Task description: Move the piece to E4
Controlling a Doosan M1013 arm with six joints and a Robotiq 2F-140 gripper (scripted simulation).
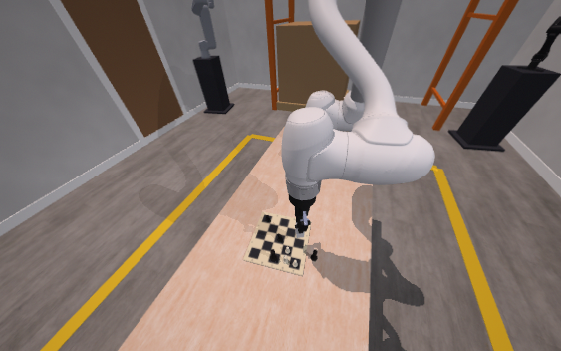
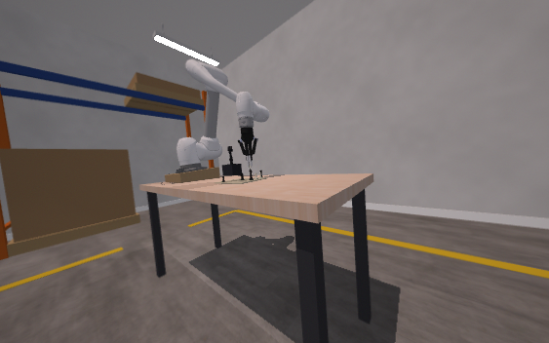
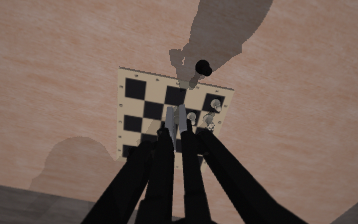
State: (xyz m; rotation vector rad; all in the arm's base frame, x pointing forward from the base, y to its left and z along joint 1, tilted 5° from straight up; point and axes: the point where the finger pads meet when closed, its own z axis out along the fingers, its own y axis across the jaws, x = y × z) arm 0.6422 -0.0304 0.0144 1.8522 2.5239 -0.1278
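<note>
Now: hand 11 cm above the chessboard, 8 cm to the left of it and 1 cm past it. Also, from my hand: pale piece: 9 cm below, 7 cm ahead, 4 cm to the right.
</note>
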